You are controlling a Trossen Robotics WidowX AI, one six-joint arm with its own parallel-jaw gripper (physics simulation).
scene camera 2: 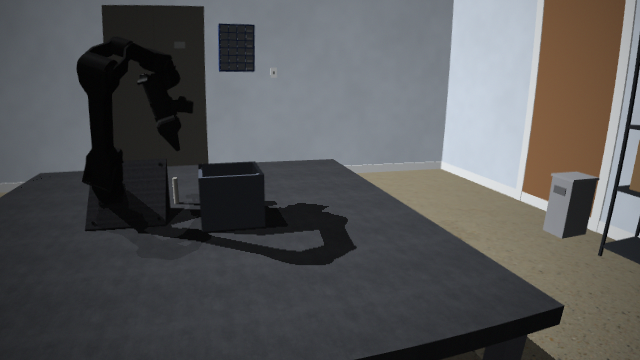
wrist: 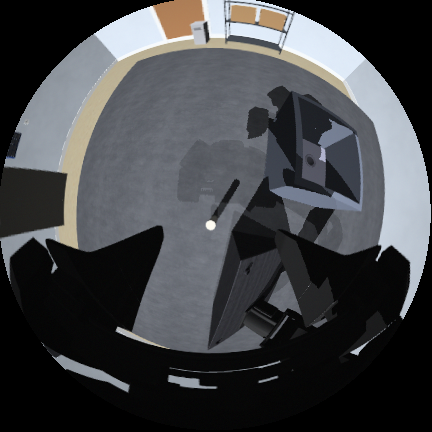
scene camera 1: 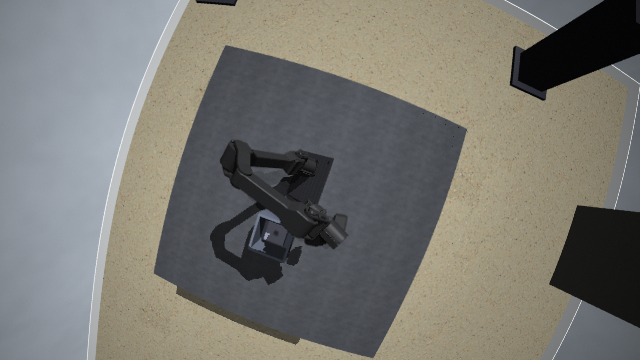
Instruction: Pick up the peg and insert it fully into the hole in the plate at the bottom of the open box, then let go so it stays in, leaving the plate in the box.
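Places are measured from the arm's base along level axes (x right, y ahead, z up), in millimetres.
Where they show: gripper, fingertip midpoint: (scene camera 2: 176,146) (wrist: 220,233); arm's base at its link origin: (scene camera 2: 110,193) (wrist: 250,311) (scene camera 1: 311,167).
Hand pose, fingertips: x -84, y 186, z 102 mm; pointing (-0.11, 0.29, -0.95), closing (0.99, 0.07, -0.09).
Observation:
Things, the pixels of their top centre, and the offset from my fingertips. "*": a spot on its surface instead. Level surfaces: height alone.
- pale peg at its top centre: (wrist: 210,224) (scene camera 2: 174,178) dx -16, dy -12, dz -98 mm
- open grey-blue box at its top centre: (wrist: 336,147) (scene camera 2: 229,169) (scene camera 1: 271,238) dx +163, dy +129, dz -40 mm
- plate at its top centre: (wrist: 310,160) (scene camera 1: 275,233) dx +163, dy +129, dz -117 mm
- box bottom with its round dark hole, surface spot: (wrist: 310,160) (scene camera 1: 274,233) * dx +170, dy +133, dz -128 mm
- dark table at its surface level: dz -178 mm
The pale peg (scene camera 2: 175,190) (wrist: 210,225) stands upright on the table, between the robot's base and the box in scene camera 2; the arm hides it in scene camera 1. The open grey-blue box (scene camera 1: 256,241) (scene camera 2: 232,202) (wrist: 320,199) stands beside it. The plate (scene camera 1: 283,238) (wrist: 312,175) lies at the box bottom with its round dark hole (scene camera 1: 276,232) (wrist: 310,160) showing. My gripper (scene camera 2: 177,149) (wrist: 220,233) is open and empty, pointing down above the peg. In the wrist view the peg's top shows between the fingertips, slightly left of midway.
The arm's ribbed base plate (scene camera 1: 325,175) (scene camera 2: 145,195) (wrist: 225,300) stands close to the peg and box on the dark table (scene camera 1: 350,125) (scene camera 2: 300,300) (wrist: 150,125). Arm shadows cross the table and box. A grey bin (scene camera 2: 565,205) stands on the floor.

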